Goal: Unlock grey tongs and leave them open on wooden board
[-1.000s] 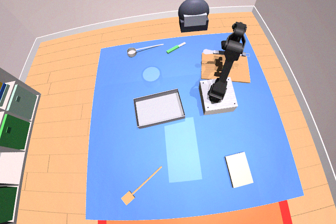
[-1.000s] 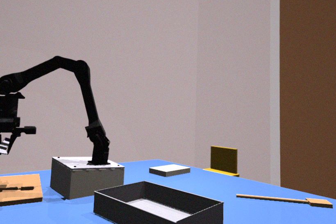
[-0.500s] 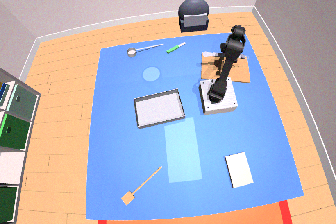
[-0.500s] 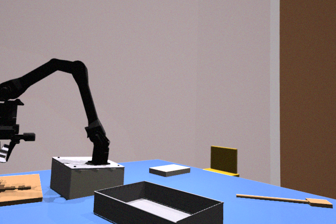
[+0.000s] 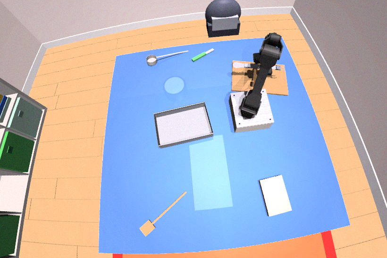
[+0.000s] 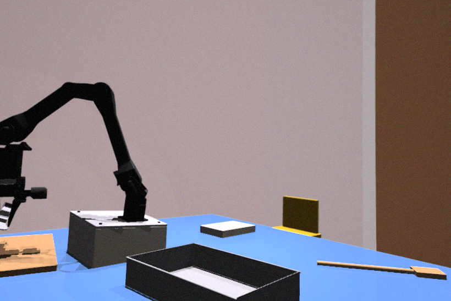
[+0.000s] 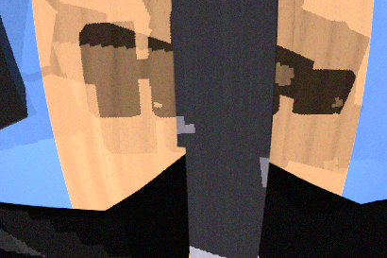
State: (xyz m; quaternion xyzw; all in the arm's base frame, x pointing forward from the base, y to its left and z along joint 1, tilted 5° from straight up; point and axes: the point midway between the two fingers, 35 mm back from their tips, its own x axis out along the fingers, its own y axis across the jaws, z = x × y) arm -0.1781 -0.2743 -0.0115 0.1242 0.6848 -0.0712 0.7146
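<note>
Now: gripper tip 70 mm above the wooden board. The rest, counted from my gripper tip: white block (710 mm to the left, 130 mm ahead, 60 mm below); roasting tin (530 mm ahead, 250 mm to the left, 50 mm below); green-handled tool (320 mm ahead, 260 mm to the right, 70 mm below).
</note>
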